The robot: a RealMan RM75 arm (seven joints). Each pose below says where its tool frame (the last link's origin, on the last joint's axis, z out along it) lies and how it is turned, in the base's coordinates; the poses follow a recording.
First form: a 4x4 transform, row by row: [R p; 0 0 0 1], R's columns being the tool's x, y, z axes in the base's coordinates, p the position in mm. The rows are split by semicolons.
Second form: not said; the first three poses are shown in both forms.
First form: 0.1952 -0.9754 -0.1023 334.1; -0.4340 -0.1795 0.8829 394.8; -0.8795 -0.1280 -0.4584 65.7; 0 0 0 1
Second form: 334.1 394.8 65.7 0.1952 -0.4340 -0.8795 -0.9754 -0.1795 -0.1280
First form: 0.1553 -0.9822 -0.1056 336.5; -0.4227 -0.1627 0.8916 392.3; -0.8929 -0.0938 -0.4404 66.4; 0 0 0 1
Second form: 336.5 392.3 66.4 0.1553 -0.4227 -0.8929 -0.9822 -0.1627 -0.0938
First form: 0.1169 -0.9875 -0.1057 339.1; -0.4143 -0.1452 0.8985 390.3; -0.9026 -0.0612 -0.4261 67.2; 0 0 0 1
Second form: 339.1 390.3 67.2 0.1169 -0.4143 -0.9026 -0.9875 -0.1452 -0.0612
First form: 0.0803 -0.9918 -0.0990 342.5; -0.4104 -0.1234 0.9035 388.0; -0.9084 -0.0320 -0.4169 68.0; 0 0 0 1
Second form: 342.5 388.0 68.0 0.0803 -0.4104 -0.9084 -0.9918 -0.1234 -0.0320
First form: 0.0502 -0.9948 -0.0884 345.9; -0.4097 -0.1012 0.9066 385.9; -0.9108 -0.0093 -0.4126 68.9; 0 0 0 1
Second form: 345.9 385.9 68.9 0.0502 -0.4097 -0.9108 -0.9948 -0.1012 -0.0093
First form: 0.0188 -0.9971 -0.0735 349.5; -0.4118 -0.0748 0.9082 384.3; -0.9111 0.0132 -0.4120 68.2; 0 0 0 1
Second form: 349.5 384.3 68.2 0.0188 -0.4118 -0.9111 -0.9971 -0.0748 0.0132
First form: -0.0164 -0.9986 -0.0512 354.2; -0.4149 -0.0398 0.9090 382.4; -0.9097 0.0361 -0.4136 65.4; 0 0 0 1
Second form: 354.2 382.4 65.4 -0.0164 -0.4149 -0.9097 -0.9986 -0.0398 0.0361
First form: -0.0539 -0.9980 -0.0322 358.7; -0.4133 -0.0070 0.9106 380.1; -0.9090 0.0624 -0.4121 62.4; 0 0 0 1
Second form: 358.7 380.1 62.4 -0.0539 -0.4133 -0.9090 -0.9980 -0.0070 0.0624
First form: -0.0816 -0.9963 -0.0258 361.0; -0.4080 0.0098 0.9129 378.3; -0.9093 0.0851 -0.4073 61.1; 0 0 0 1
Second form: 361.0 378.3 61.1 -0.0816 -0.4080 -0.9093 -0.9963 0.0098 0.0851
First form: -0.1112 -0.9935 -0.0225 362.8; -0.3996 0.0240 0.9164 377.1; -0.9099 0.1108 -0.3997 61.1; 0 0 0 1
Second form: 362.8 377.1 61.1 -0.1112 -0.3996 -0.9099 -0.9935 0.0240 0.1108
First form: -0.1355 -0.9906 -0.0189 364.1; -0.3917 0.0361 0.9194 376.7; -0.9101 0.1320 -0.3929 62.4; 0 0 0 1
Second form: 364.1 376.7 62.4 -0.1355 -0.3917 -0.9101 -0.9906 0.0361 0.1320
